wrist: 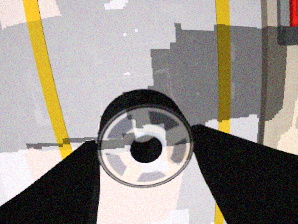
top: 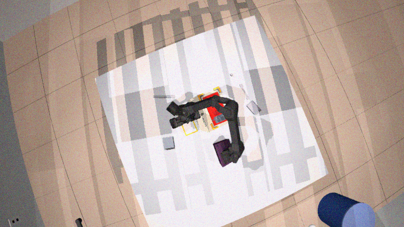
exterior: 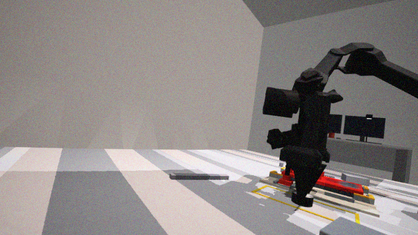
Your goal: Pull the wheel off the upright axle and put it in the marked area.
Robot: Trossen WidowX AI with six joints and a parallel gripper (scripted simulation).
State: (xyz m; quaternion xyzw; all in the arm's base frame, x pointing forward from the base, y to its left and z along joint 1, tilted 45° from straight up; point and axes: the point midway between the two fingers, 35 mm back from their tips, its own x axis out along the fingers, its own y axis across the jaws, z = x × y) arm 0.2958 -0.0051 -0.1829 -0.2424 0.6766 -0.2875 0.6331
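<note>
My gripper tip is now right at the black wheel. Also, from my gripper tip: upright axle (60 mm ahead, 90 mm to the right, 20 mm above).
</note>
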